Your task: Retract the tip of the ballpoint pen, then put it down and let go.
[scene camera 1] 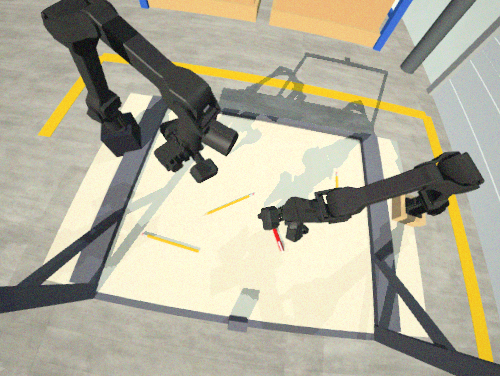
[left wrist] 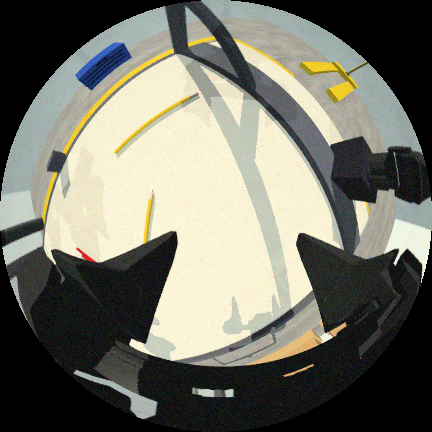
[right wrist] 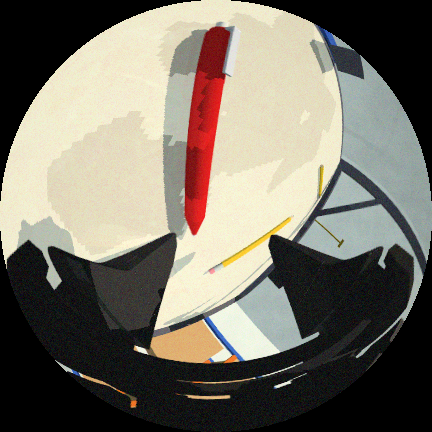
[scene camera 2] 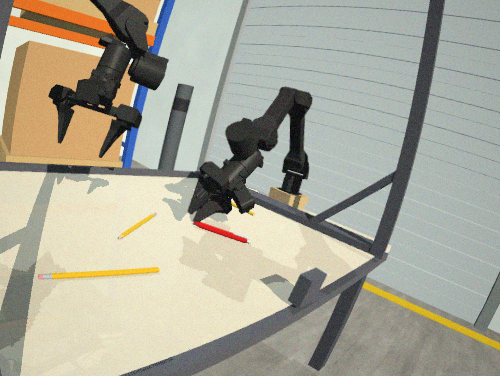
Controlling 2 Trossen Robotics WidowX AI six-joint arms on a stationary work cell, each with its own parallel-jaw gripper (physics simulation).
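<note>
The red ballpoint pen lies on the cream table top. In the right wrist view its pointed red end is toward my fingers, and its white clip and short pale button are at the far end. No separate writing point shows beyond the red cone. My right gripper is open and empty, low over the table near the pen's pointed end. My left gripper is wide open and empty, high above the table, far from the pen.
One yellow pencil lies between the arms. Another pencil lies at the left in scene camera 1. A third pencil lies partly hidden by the right arm. Dark frame bars edge the table.
</note>
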